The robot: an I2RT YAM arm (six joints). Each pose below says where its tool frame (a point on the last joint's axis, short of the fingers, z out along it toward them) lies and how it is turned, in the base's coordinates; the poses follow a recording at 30 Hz.
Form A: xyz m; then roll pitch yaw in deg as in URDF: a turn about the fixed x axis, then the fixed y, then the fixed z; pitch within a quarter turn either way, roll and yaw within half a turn.
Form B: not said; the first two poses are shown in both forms.
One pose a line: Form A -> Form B
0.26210, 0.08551, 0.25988, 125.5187, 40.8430, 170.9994 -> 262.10, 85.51, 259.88, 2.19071, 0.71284, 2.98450
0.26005, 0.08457, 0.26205, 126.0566, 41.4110, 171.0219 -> 260.05, 84.57, 262.05, 2.20010, 0.72276, 2.98490
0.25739, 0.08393, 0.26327, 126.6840, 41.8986, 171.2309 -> 257.39, 83.93, 263.27, 2.21105, 0.73127, 2.98854
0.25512, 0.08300, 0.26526, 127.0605, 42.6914, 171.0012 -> 255.12, 83.00, 265.26, 2.21762, 0.74511, 2.98453
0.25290, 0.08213, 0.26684, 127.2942, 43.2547, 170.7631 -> 252.90, 82.13, 266.84, 2.22170, 0.75494, 2.98038
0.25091, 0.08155, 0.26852, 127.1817, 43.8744, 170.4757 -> 250.91, 81.55, 268.52, 2.21974, 0.76575, 2.97536
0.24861, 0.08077, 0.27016, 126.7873, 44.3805, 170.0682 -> 248.61, 80.77, 270.16, 2.21286, 0.77459, 2.96825
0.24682, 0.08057, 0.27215, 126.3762, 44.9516, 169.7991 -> 246.82, 80.57, 272.15, 2.20568, 0.78455, 2.96355
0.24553, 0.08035, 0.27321, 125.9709, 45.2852, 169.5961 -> 245.53, 80.35, 273.21, 2.19861, 0.79038, 2.96001
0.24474, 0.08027, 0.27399, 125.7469, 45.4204, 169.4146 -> 244.74, 80.27, 273.99, 2.19470, 0.79274, 2.95684
